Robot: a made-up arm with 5 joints.
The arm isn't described. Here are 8 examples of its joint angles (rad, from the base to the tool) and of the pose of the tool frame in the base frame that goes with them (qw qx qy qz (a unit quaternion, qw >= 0); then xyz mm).
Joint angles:
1: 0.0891 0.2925 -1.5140 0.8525 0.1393
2: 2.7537 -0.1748 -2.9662 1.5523 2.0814
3: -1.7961 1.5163 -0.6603 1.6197 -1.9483
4: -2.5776 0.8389 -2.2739 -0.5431 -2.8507
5: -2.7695 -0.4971 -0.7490 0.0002 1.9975
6: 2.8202 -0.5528 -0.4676 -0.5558 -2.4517
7: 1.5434 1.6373 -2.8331 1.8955 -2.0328
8: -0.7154 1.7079 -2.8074 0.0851 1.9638
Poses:
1: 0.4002 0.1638 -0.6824 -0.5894 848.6 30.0 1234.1
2: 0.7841 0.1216 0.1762 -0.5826 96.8 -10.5 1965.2
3: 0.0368 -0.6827 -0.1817 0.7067 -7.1 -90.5 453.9
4: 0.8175 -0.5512 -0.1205 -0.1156 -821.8 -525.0 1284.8
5: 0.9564 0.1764 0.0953 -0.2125 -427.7 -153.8 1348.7
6: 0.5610 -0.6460 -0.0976 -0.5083 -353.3 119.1 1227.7
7: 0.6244 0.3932 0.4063 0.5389 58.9 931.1 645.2
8: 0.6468 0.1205 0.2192 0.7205 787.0 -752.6 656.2
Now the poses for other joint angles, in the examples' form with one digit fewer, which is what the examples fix.
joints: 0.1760 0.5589 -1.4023 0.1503 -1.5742
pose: 0.601 0.510 -0.588 0.183 870 117 986
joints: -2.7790 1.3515 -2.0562 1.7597 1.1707
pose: 0.458 0.513 -0.556 0.468 -801 -299 521
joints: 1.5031 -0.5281 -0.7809 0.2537 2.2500
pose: 0.309 0.027 -0.145 -0.940 94 421 1355
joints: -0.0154 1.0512 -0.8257 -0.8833 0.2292
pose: 0.239 0.195 -0.728 -0.612 567 -54 523
